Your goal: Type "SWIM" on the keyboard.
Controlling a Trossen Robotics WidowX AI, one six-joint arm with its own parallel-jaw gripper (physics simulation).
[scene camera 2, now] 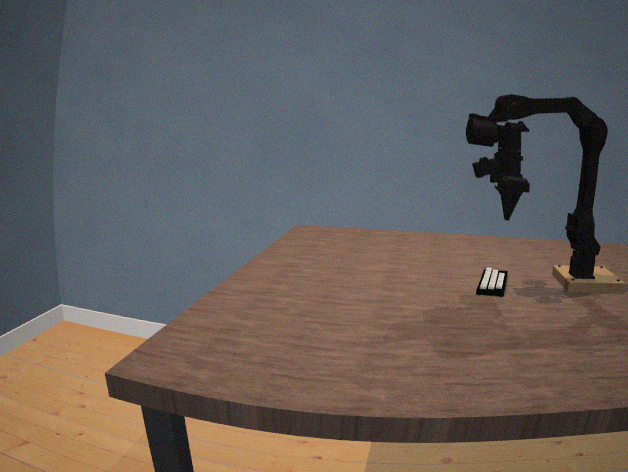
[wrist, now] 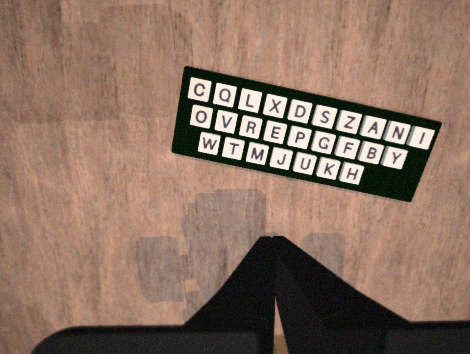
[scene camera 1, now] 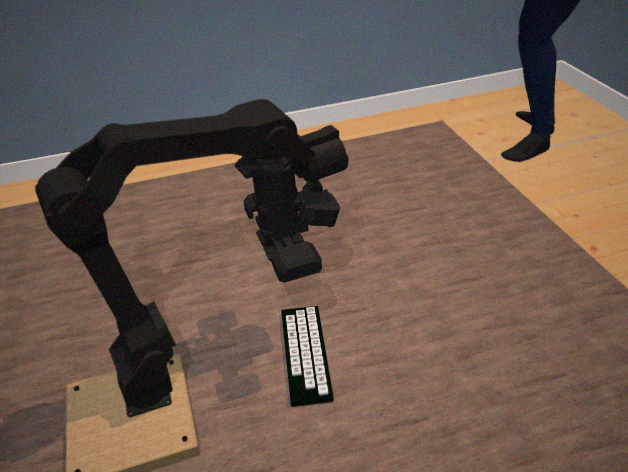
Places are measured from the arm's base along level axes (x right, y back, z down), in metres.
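Pixels of known places: gripper, between the fingertips: (scene camera 2: 506, 220) (wrist: 271, 248); arm's base, origin of its link: (scene camera 2: 581, 275) (scene camera 1: 147, 393).
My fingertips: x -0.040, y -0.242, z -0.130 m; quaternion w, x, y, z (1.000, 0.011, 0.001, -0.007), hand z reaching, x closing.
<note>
For each thing: its top centre in the pictures, then the offset to it from my fingertips. Level surfaces: height alone.
- dark green keyboard, centre of its top: (wrist: 305, 139) (scene camera 1: 305, 348) (scene camera 2: 493, 277) dx +0.037, dy -0.013, dz +0.138 m
- S key, centre of its top: (wrist: 324, 117) (scene camera 1: 317, 351) dx +0.051, dy -0.029, dz +0.138 m
- I key, centre of its top: (wrist: 422, 138) (scene camera 1: 323, 388) dx +0.124, dy -0.012, dz +0.138 m
- W key, centre of its top: (wrist: 208, 143) dx -0.035, dy -0.011, dz +0.138 m
- M key, centre of its top: (wrist: 257, 154) dx +0.001, dy -0.003, dz +0.138 m
- brown table, height of its surface: dz +0.155 m
A dark green keyboard (scene camera 1: 299, 395) (scene camera 2: 490, 292) (wrist: 387, 185) with white letter keys lies flat on the table. In the wrist view the S key (wrist: 324, 115) and the I key (wrist: 422, 137) are in the top row, at its middle and right end. The W key (wrist: 209, 143) and the M key (wrist: 257, 153) are in the bottom row. My gripper (scene camera 2: 506, 218) (wrist: 271, 248) is shut and empty, pointing down, high above the table. In the wrist view its tips show below the keyboard's lower edge. In scene camera 1 the fingertips are hidden behind the gripper body.
The arm's wooden base plate (scene camera 1: 131, 436) (scene camera 2: 593, 285) stands beside the keyboard on the brown table (scene camera 1: 456, 304) (scene camera 2: 304, 329). Arm shadows fall on the table. A person's legs (scene camera 1: 539, 76) show beyond the table's far edge in scene camera 1.
</note>
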